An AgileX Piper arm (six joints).
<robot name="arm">
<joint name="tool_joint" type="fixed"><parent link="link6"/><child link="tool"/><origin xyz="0 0 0" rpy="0 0 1.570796"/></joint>
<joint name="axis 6" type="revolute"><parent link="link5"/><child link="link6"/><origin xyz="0 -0.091 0" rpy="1.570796 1.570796 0"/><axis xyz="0 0 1"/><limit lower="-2.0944" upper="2.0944"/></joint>
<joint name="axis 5" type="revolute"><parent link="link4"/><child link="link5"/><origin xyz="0 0 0" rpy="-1.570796 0 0"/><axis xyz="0 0 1"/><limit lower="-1.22" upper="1.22"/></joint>
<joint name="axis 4" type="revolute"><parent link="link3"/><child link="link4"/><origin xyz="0.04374 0.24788 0" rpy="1.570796 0 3.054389"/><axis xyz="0 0 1"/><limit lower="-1.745" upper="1.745"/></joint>
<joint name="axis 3" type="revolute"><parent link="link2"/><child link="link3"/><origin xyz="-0.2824 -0.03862 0" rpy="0 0 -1.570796"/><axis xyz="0 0 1"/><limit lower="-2.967" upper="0"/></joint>
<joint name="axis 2" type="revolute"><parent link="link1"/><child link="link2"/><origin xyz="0 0 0" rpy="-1.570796 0 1.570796"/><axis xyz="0 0 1"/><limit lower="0" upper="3.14"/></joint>
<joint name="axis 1" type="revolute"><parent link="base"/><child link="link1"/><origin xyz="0 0 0.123" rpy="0 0 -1.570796"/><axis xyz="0 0 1"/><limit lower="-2.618" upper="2.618"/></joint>
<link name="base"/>
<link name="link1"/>
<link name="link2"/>
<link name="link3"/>
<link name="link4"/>
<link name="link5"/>
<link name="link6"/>
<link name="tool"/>
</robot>
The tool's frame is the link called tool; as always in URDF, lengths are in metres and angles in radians.
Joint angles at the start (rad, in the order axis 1, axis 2, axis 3, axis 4, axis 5, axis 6):
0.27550 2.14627 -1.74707 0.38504 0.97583 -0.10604
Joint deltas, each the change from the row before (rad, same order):
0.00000 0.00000 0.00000 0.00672 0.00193 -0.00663
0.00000 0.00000 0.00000 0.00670 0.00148 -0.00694
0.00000 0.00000 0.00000 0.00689 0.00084 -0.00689
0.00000 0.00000 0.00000 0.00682 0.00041 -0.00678
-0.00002 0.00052 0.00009 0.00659 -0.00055 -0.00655
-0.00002 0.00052 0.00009 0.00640 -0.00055 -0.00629
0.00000 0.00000 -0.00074 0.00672 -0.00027 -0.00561
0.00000 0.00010 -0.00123 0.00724 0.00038 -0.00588
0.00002 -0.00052 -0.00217 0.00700 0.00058 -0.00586
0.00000 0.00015 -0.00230 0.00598 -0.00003 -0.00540
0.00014 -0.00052 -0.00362 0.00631 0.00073 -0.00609
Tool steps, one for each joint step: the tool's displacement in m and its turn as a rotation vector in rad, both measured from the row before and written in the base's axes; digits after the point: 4 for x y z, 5 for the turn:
-0.0002 0.0005 0.0001 0.00455 0.00098 0.00461
-0.0002 0.0005 0.0002 0.00456 0.00040 0.00473
-0.0001 0.0005 0.0002 0.00484 -0.00015 0.00439
-0.0001 0.0005 0.0002 0.00487 -0.00056 0.00414
0.0000 0.0005 -0.0001 0.00467 -0.00085 0.00360
0.0000 0.0004 -0.0001 0.00455 -0.00082 0.00341
0.0001 0.0005 0.0004 0.00530 -0.00154 0.00282
0.0001 0.0005 0.0005 0.00576 -0.00133 0.00315
0.0001 0.0006 0.0010 0.00594 -0.00274 0.00330
0.0003 0.0005 0.0007 0.00502 -0.00287 0.00294
0.0003 0.0006 0.0014 0.00564 -0.00434 0.00391

